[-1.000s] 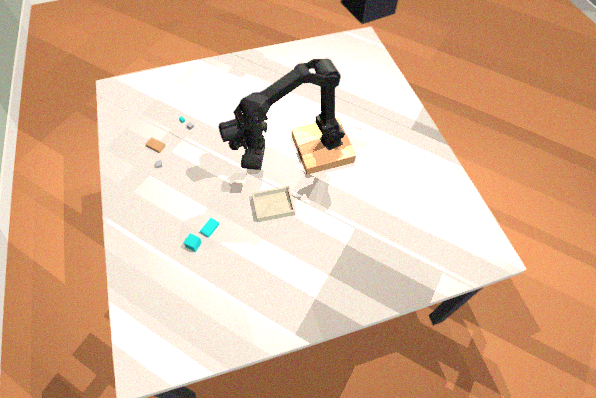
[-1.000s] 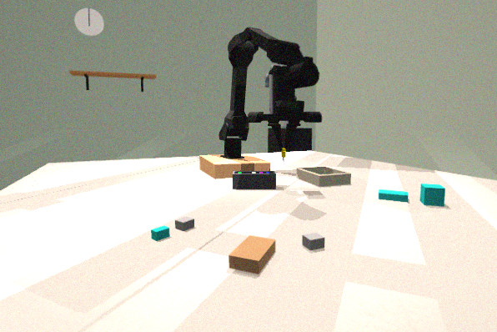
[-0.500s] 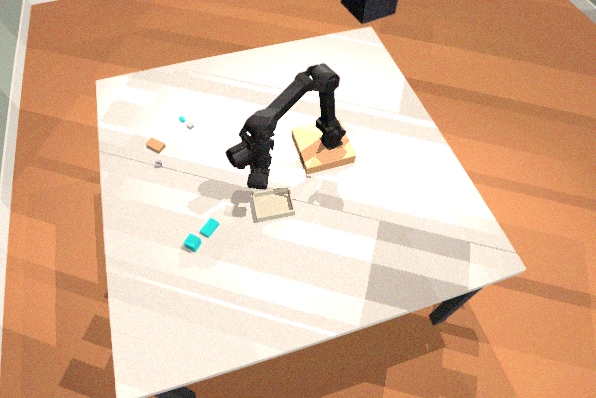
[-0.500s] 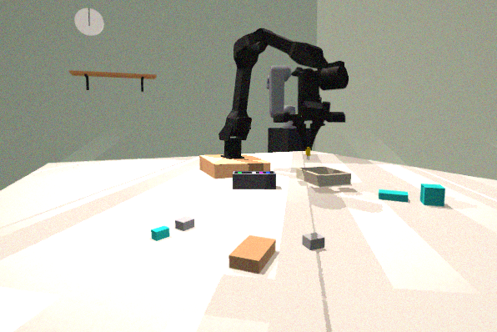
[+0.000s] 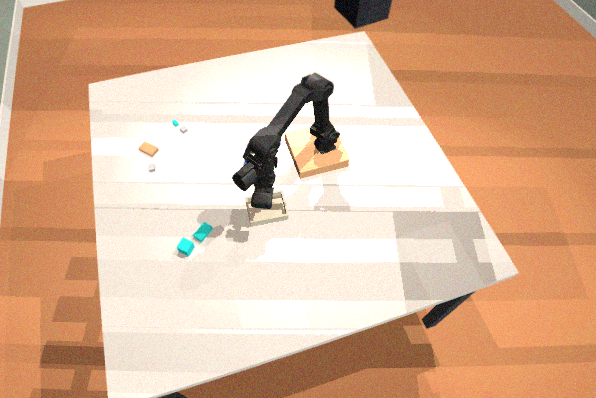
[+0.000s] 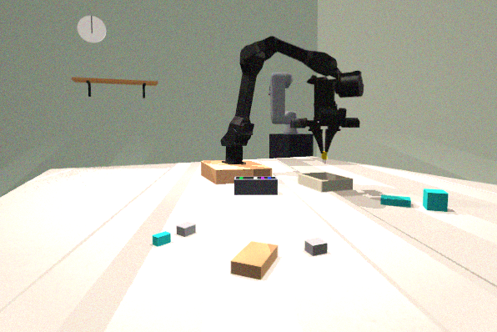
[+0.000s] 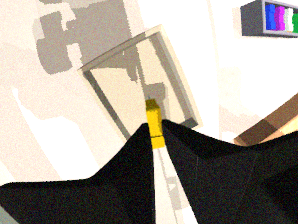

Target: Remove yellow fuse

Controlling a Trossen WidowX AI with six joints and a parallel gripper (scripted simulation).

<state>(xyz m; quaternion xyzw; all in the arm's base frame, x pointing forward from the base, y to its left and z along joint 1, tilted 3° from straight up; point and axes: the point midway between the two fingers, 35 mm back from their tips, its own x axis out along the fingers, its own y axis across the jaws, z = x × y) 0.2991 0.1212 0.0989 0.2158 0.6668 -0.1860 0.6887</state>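
Now: gripper tip 10 mm above the yellow fuse. The rest, counted from my gripper tip: cyan block (150 mm ahead, 520 mm to the right, 90 mm below); tray (90 mm below).
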